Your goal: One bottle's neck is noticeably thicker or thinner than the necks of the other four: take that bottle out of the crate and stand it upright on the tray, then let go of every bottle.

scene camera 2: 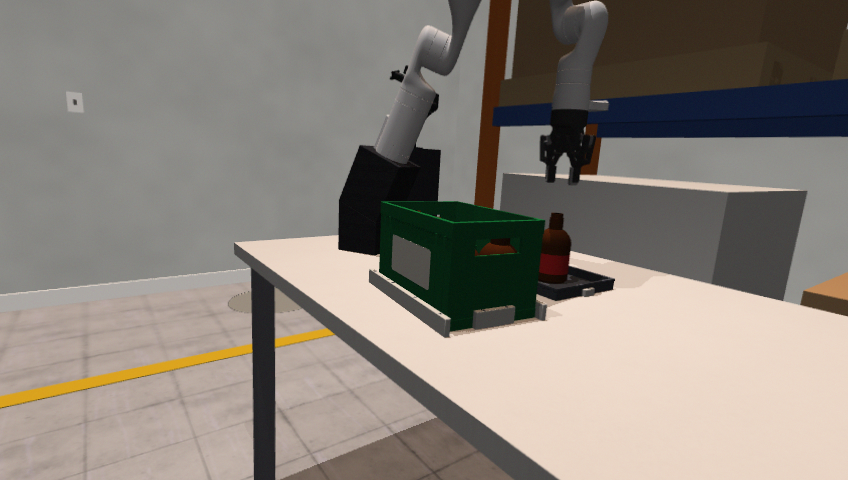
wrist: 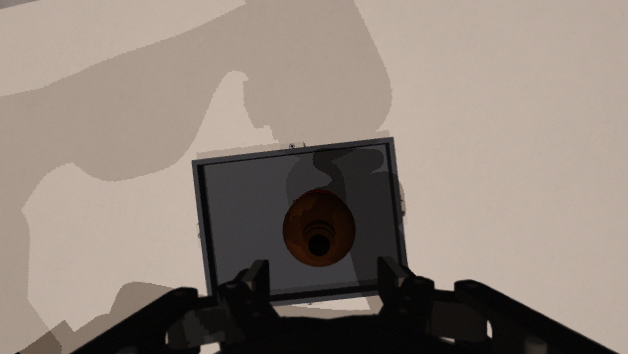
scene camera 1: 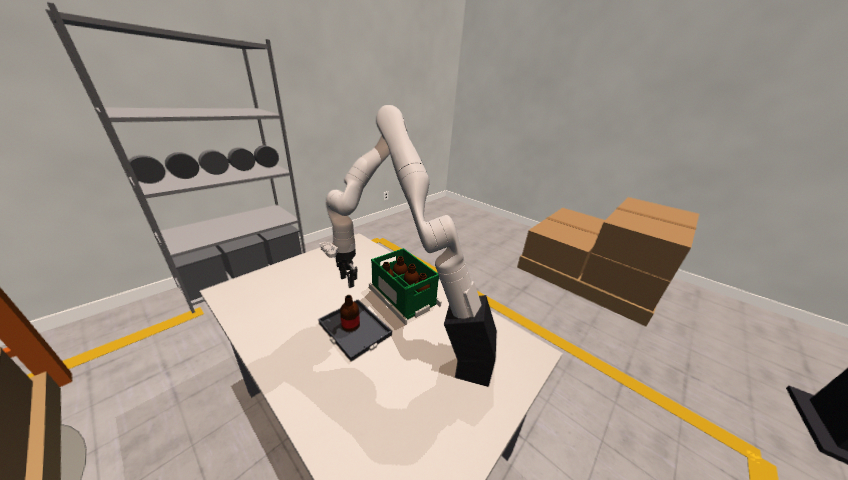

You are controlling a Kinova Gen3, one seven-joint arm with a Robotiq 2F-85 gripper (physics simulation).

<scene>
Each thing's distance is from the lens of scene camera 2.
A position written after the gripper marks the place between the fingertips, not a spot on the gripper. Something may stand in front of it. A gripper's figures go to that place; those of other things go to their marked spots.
gripper [scene camera 2: 561, 183]: 1.03 m
green crate [scene camera 2: 433, 258]: 0.73 m
dark tray [scene camera 2: 577, 279]: 1.11 m
The marked spots on the green crate and the dark tray are 0.47 m apart.
</scene>
